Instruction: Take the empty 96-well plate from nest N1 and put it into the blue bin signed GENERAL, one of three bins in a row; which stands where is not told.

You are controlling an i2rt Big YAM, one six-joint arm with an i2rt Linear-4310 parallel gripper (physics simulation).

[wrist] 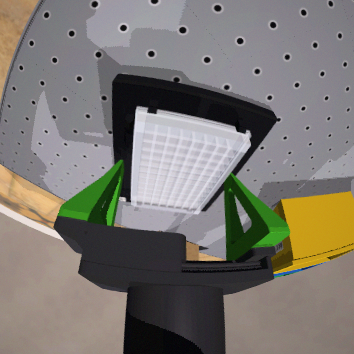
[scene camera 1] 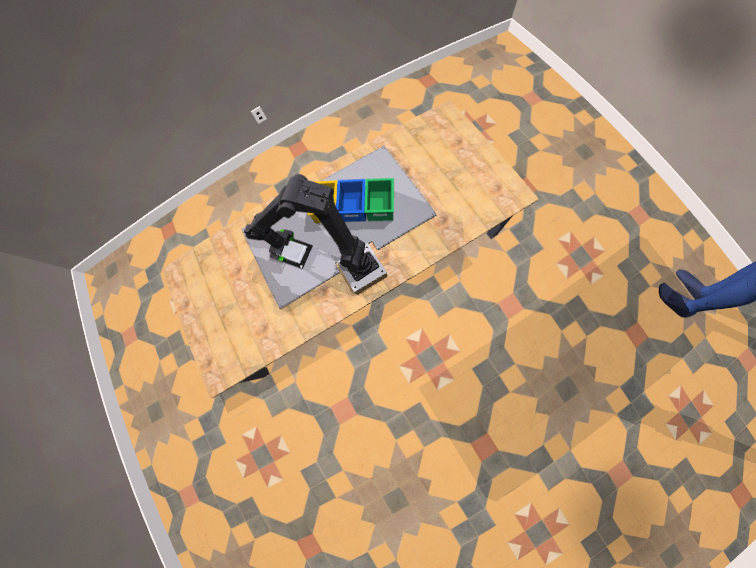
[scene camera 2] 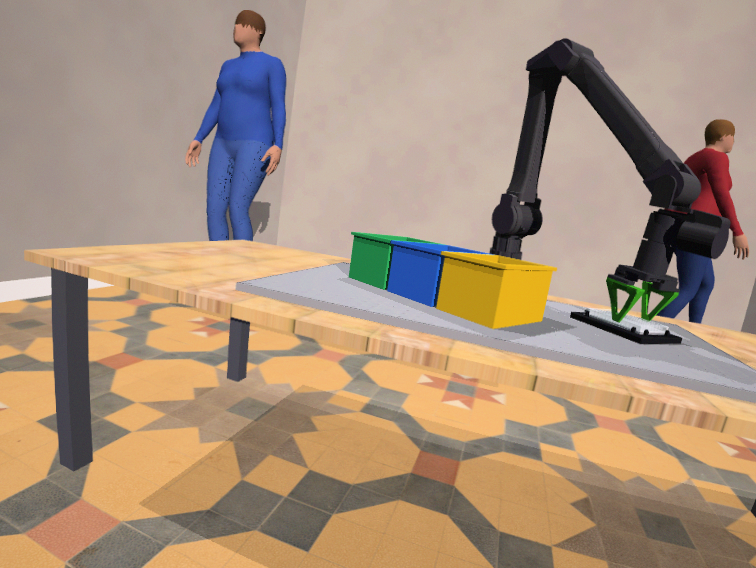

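Pixels of known places: gripper, between the fingertips: (wrist: 176, 170) (scene camera 1: 289, 250) (scene camera 2: 630, 321); arm's base, origin of its link: (scene camera 1: 363, 266).
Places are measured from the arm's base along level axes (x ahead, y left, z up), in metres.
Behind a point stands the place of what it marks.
The clear 96-well plate (scene camera 1: 294, 251) @[x 0.258, y 0.222, z -0.031 m] (wrist: 185, 155) @[x 0.302, y 0.256, z -0.028 m] lies flat in the black nest (scene camera 1: 305, 260) @[x 0.195, y 0.202, z -0.044 m] (scene camera 2: 663, 340) @[x 0.339, y 0.282, z -0.046 m] (wrist: 122, 100) @[x 0.296, y 0.315, z -0.042 m]. My gripper (scene camera 1: 282, 245) @[x 0.280, y 0.241, z -0.033 m] (scene camera 2: 633, 319) @[x 0.280, y 0.241, z -0.033 m] (wrist: 176, 170) @[x 0.280, y 0.241, z -0.033 m] is open and empty, pointing down low over the nest. In the wrist view its green fingertips stand on either side of the plate's near half; the exact gap to the plate cannot be told. The blue bin (scene camera 1: 351, 216) @[x 0.230, y -0.086, z 0.002 m] (scene camera 2: 415, 274) @[x 0.368, y -0.169, z -0.006 m] stands in the middle of the row, between the green bin (scene camera 1: 380, 216) @[x 0.158, y -0.196, z -0.011 m] (scene camera 2: 369, 262) @[x 0.292, y -0.280, z -0.008 m] and the yellow bin (scene camera 2: 522, 299) @[x 0.409, y 0.020, z -0.009 m] (wrist: 315, 220) @[x 0.381, y 0.040, z -0.011 m]. The bin signs are too small to read.
The yellow bin is nearest the nest and partly hidden by the arm in scene camera 1. The grey perforated mat (scene camera 1: 397, 174) @[x 0.319, y -0.402, z -0.053 m] (scene camera 2: 293, 284) @[x 0.427, y -0.380, z -0.055 m] (wrist: 210, 25) @[x 0.370, y 0.313, z -0.053 m] lies on the wooden table (scene camera 1: 452, 146) @[x 0.301, y -0.737, z -0.066 m]. Two people, in blue (scene camera 2: 250, 109) and red (scene camera 2: 711, 177), stand beyond the table.
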